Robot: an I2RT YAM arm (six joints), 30 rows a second.
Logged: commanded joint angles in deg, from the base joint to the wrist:
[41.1, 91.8, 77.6, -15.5, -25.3, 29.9]
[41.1, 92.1, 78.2, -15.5, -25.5, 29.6]
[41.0, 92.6, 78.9, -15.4, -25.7, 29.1]
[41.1, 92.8, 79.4, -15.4, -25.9, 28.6]
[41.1, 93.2, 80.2, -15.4, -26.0, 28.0]
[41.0, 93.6, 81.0, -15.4, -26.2, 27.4]
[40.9, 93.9, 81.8, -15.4, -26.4, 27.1]
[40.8, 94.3, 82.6, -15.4, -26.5, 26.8]
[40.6, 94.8, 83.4, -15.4, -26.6, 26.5]
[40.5, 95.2, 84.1, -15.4, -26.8, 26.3]
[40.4, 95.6, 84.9, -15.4, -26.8, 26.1]
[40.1, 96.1, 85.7, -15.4, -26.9, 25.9]
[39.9, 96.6, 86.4, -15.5, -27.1, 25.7]
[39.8, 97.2, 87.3, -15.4, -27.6, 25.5]
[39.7, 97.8, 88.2, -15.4, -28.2, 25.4]
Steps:
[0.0, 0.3, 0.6, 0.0, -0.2, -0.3]
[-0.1, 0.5, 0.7, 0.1, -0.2, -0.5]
[0.1, 0.2, 0.5, 0.0, -0.2, -0.5]
[0.0, 0.4, 0.8, 0.0, -0.1, -0.6]
[-0.1, 0.4, 0.8, 0.0, -0.2, -0.6]
[-0.1, 0.3, 0.8, 0.0, -0.2, -0.3]
[-0.1, 0.4, 0.8, 0.0, -0.1, -0.3]
[-0.2, 0.5, 0.8, 0.0, -0.1, -0.3]
[-0.1, 0.4, 0.7, 0.0, -0.2, -0.2]
[-0.1, 0.4, 0.8, 0.0, 0.0, -0.2]
[-0.3, 0.5, 0.8, 0.0, -0.1, -0.2]
[-0.2, 0.5, 0.7, -0.1, -0.2, -0.2]
[-0.1, 0.6, 0.9, 0.1, -0.5, -0.2]
[-0.1, 0.6, 0.9, 0.0, -0.6, -0.1]

